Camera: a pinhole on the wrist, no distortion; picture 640 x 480 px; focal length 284.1 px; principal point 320.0 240.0 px. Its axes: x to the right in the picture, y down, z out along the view. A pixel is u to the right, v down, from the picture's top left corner.
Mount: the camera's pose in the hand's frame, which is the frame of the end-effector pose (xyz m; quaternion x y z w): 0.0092 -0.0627 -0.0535 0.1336 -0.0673 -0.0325 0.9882
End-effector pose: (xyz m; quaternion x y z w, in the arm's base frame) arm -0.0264 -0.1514 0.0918 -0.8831 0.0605 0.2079 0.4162
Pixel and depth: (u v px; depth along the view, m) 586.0 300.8 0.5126
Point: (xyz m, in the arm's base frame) 0.2207 0.3593 -0.2878
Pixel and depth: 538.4 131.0 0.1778
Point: 0.0943 0.0638 0.1100
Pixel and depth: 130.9 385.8 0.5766
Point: -0.6203 0.1547 -0.0989
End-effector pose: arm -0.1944 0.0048 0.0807 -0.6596 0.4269 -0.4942 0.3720
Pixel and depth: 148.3 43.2 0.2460
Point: -0.0528 0.2808 0.2468
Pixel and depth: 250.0 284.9 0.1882
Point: -0.0634 0.0997 0.1021
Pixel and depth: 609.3 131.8 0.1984
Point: 0.0080 -0.0776 0.2927
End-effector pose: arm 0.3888 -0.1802 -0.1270 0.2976 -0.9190 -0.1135 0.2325
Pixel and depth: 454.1 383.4 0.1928
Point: 0.2642 -0.2354 -0.2544
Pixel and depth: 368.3 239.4 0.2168
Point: 0.3605 -0.2757 -0.3010
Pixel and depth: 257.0 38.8 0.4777
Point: 0.6176 -0.4533 -0.6249
